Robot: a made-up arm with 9 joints. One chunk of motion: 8 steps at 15 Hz.
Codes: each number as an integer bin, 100 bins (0 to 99) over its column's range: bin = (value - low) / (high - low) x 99, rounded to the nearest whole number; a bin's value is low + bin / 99 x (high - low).
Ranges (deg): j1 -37..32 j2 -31..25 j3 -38..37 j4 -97..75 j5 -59..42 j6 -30..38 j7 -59..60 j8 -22..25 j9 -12..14
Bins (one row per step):
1: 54 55 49 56 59 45 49 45 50
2: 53 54 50 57 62 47 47 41 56
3: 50 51 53 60 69 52 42 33 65
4: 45 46 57 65 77 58 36 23 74
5: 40 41 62 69 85 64 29 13 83
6: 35 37 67 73 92 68 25 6 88
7: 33 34 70 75 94 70 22 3 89
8: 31 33 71 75 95 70 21 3 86
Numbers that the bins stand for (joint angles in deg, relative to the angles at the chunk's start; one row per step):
1: 0.64 0.11 -0.88 0.29 1.19 0.91 -0.10 -0.64 1.13
2: -0.06 -0.45 -0.12 2.03 4.25 2.28 -2.51 -2.54 2.71
3: -2.15 -2.15 2.15 7.24 11.39 5.72 -8.52 -6.33 5.07
4: -5.64 -4.98 5.18 15.93 19.56 9.84 -15.73 -11.08 7.43
5: -9.12 -7.81 8.97 22.88 27.72 13.96 -24.14 -15.83 9.80
6: -12.61 -10.07 12.76 29.83 34.86 16.71 -28.95 -19.15 11.11
7: -14.00 -11.77 15.03 33.30 36.90 18.08 -32.56 -20.58 11.37
8: -15.39 -12.33 15.79 33.30 37.92 18.08 -33.76 -20.58 10.59

